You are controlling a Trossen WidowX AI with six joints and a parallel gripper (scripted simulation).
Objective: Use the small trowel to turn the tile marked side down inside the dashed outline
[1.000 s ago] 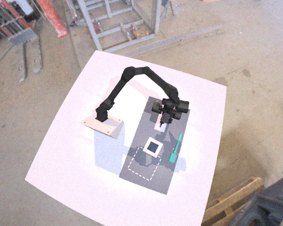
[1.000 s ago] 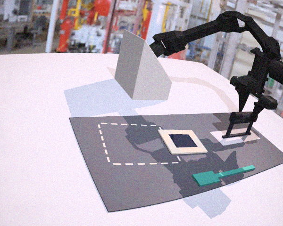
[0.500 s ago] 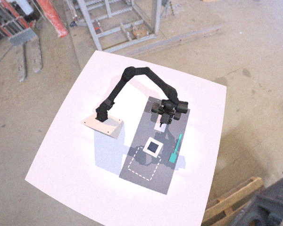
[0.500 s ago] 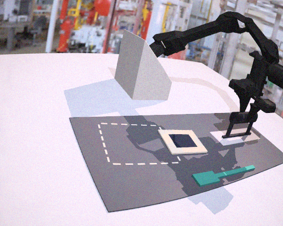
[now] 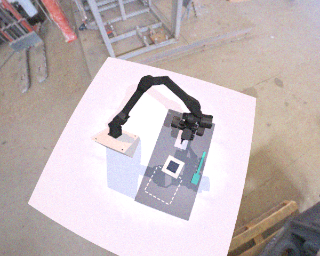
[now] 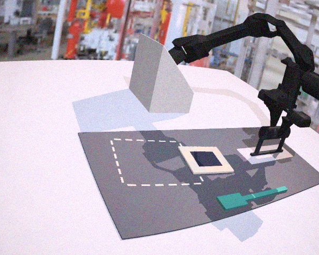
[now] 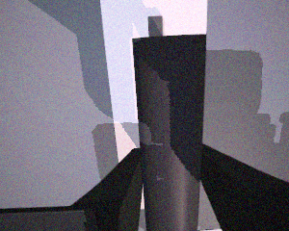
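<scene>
Right now the grey mat is 3 cm ahead of my gripper tip, 18 cm to the right of it and 8 cm below it. Also, from my gripper tip: teal trowel (17 cm ahead, 19 cm to the right, 6 cm below); then tile (1 cm ahead, 23 cm to the right, 6 cm below).
</scene>
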